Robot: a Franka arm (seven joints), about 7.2 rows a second.
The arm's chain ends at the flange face. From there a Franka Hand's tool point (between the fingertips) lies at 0.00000 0.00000 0.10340 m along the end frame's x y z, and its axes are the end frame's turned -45 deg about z.
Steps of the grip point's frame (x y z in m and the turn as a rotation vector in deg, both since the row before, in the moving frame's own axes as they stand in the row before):
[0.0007 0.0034 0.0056 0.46 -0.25 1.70]
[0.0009 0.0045 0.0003 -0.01 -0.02 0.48]
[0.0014 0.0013 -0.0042 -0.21 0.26 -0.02]
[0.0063 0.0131 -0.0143 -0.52 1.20 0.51]
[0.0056 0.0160 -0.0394 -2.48 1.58 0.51]
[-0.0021 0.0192 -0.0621 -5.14 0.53 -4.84]
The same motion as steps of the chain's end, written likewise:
[0.0038 0.0022 0.0056 0.15 -0.50 1.70]
[0.0038 0.0025 0.0003 -0.02 -0.01 0.48]
[0.0013 0.0000 -0.0042 0.04 0.33 -0.02]
[0.0115 0.0057 -0.0143 0.48 1.22 0.51]
[0.0101 0.0062 -0.0393 -0.64 2.87 0.51]
[0.0046 0.0095 -0.0617 -3.26 4.01 -4.84]

